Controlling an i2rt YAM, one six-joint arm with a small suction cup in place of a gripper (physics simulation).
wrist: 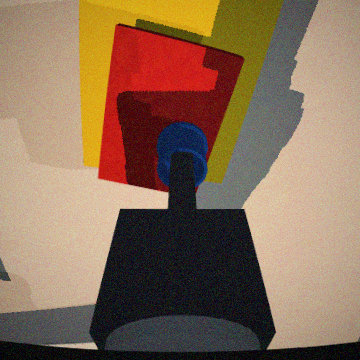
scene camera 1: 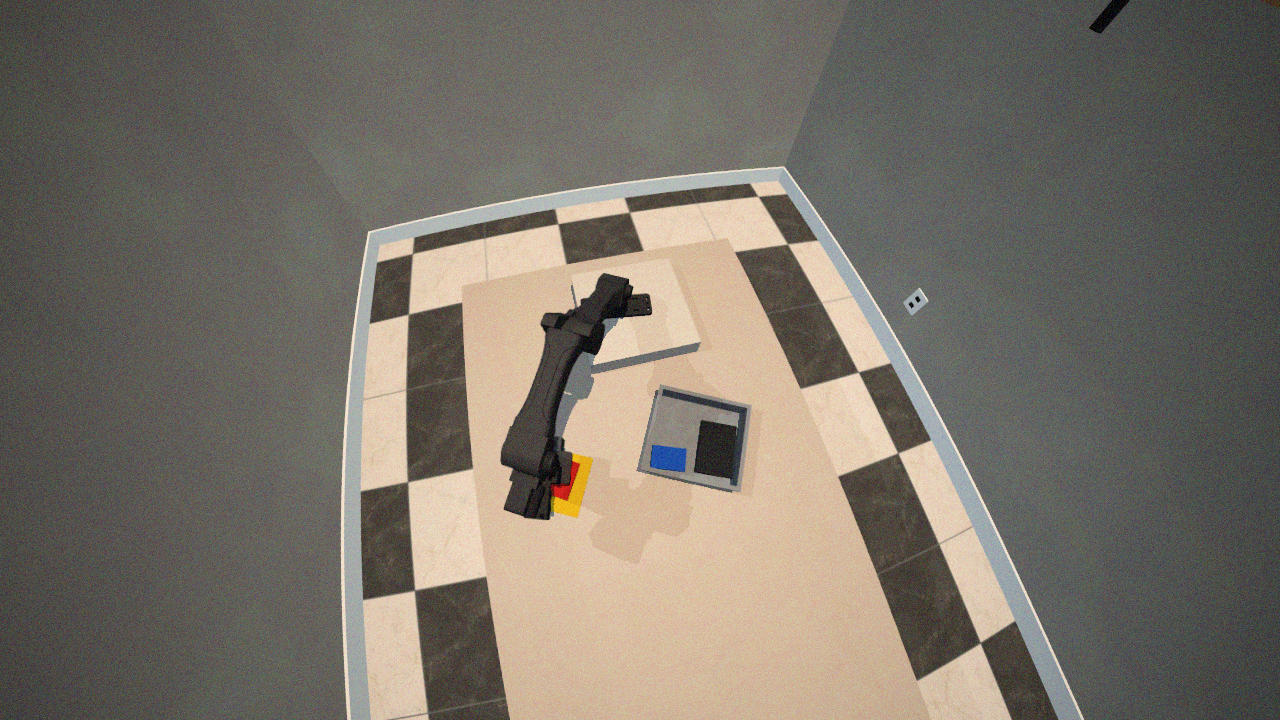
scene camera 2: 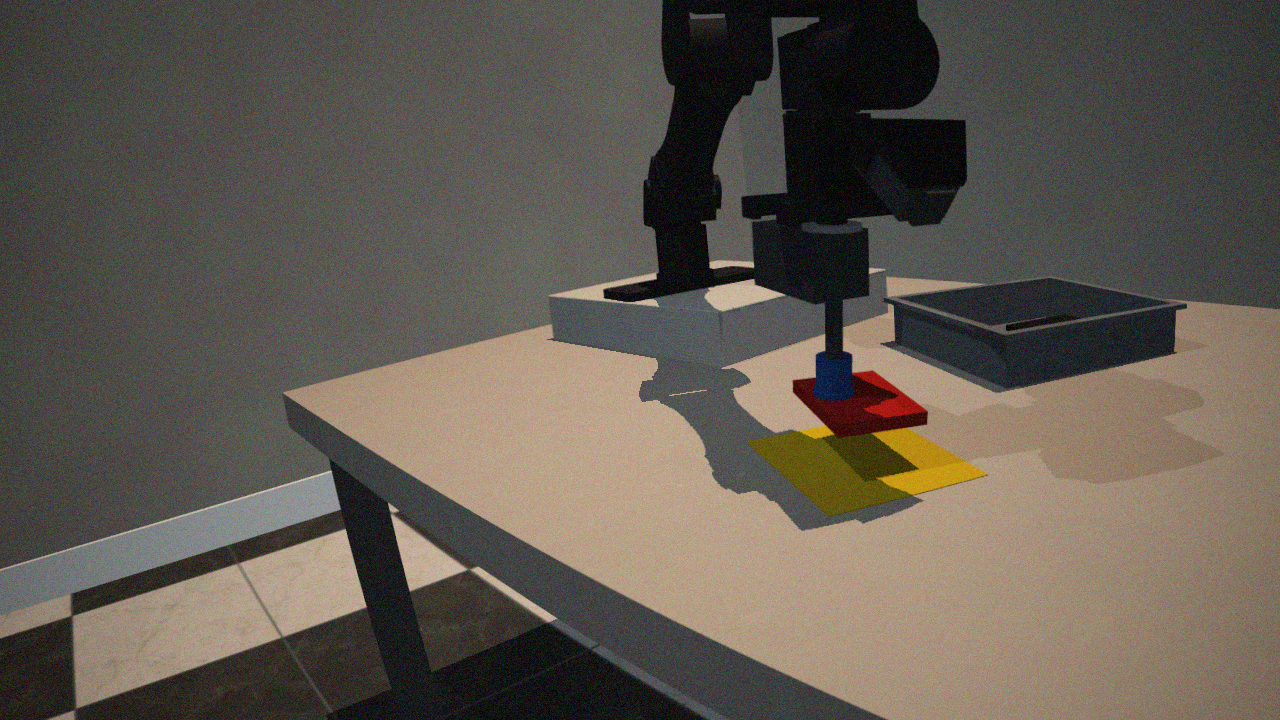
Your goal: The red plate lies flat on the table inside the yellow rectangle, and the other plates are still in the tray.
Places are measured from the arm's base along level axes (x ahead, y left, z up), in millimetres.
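Pixels of known places: hand at its tool point: point(wrist: 181, 136) point(scene camera 2: 833, 407); arm's base at its link origin: point(scene camera 1: 616, 307) point(scene camera 2: 686, 286).
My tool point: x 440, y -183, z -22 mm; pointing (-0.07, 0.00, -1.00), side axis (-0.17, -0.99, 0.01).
For each thing: its middle in the pictures, then the offset to it from my tool point. "spot": a spot on its surface instead.
- red plate at the middle of its body: point(wrist: 161, 121) point(scene camera 2: 857, 401) point(scene camera 1: 561, 477) 14 mm ahead, 9 mm left, 5 mm up
- yellow rectangle at a spot on its surface: point(scene camera 2: 953, 469) spot: 84 mm ahead, 30 mm left, 34 mm down
- blue plate at the middle of its body: point(scene camera 1: 668, 458) 12 mm back, 275 mm left, 27 mm down
- black plate at the middle of its body: point(scene camera 2: 1076, 334) point(scene camera 1: 716, 448) 20 mm back, 401 mm left, 26 mm down
- grey tray at the middle of its body: point(scene camera 2: 1032, 323) point(scene camera 1: 697, 438) 49 mm back, 352 mm left, 10 mm down
The red plate point(scene camera 1: 567, 491) point(scene camera 2: 905, 411) point(wrist: 170, 65) hangs level from my blue suction cup point(scene camera 2: 833, 390) point(wrist: 182, 142), which touches its top near one edge. The plate is a little above the yellow rectangle point(scene camera 1: 583, 485) point(scene camera 2: 953, 469) point(wrist: 92, 90), with its shadow on the yellow below. In the wrist view its near edge reaches slightly past the yellow. The arm hides the cup and part of the plate in scene camera 1. The blue plate point(scene camera 1: 667, 457) and the black plate point(scene camera 1: 716, 449) point(scene camera 2: 1042, 322) lie in the grey tray point(scene camera 1: 648, 429) point(scene camera 2: 1092, 345); the blue one is hidden in scene camera 2.
The arm's base stands on a pale raised block point(scene camera 1: 671, 326) point(scene camera 2: 631, 331) behind the yellow rectangle. The tray, with raised walls, stands to the right of the rectangle. A table edge point(scene camera 2: 537, 564) runs along the left in scene camera 2.
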